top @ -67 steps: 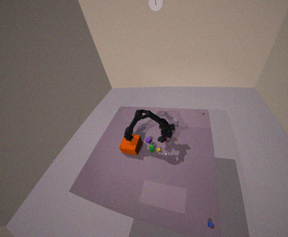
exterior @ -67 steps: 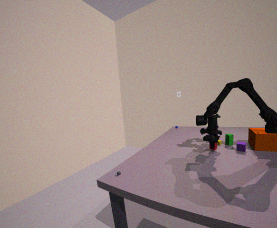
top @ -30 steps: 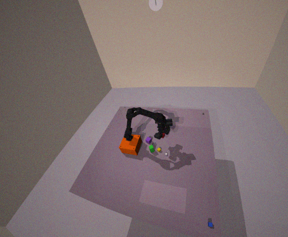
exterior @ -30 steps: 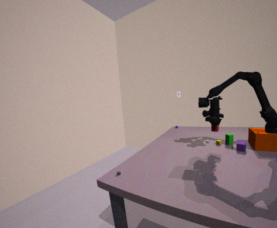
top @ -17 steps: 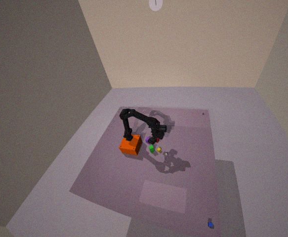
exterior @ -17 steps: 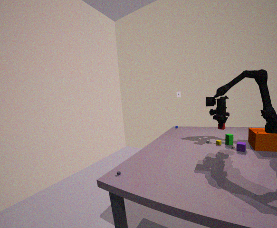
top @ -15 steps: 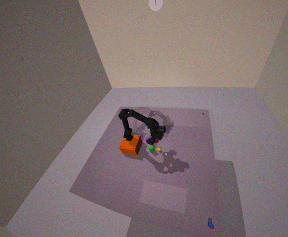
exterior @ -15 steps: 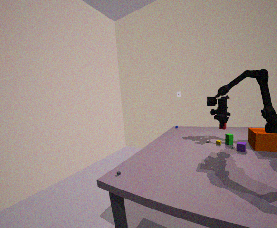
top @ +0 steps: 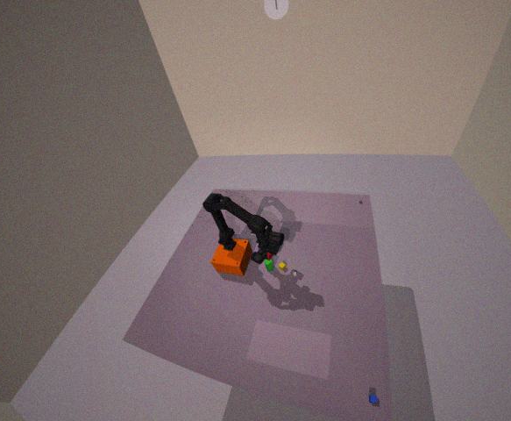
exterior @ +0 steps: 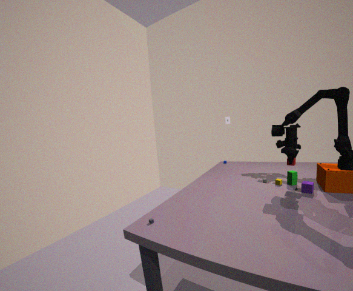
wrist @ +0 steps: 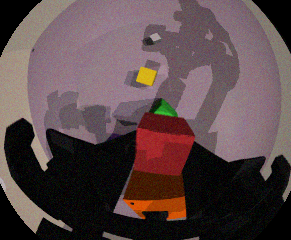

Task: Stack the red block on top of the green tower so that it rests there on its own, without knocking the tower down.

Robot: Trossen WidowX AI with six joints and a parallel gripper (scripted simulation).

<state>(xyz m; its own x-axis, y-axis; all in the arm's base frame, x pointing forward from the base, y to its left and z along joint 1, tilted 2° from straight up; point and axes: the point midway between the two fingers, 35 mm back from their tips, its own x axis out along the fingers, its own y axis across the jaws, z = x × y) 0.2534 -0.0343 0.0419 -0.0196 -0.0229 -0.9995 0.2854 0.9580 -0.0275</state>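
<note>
The yellow block is 7 cm ahead of my gripper tip, 2 cm to the left of it and 11 cm below it. From my gripper tip the other things lie so: red block: 1 cm above; then blue cube: 55 cm ahead, 49 cm to the right, 11 cm below; then purple block: 7 cm behind, 10 cm to the left, 10 cm below.
</note>
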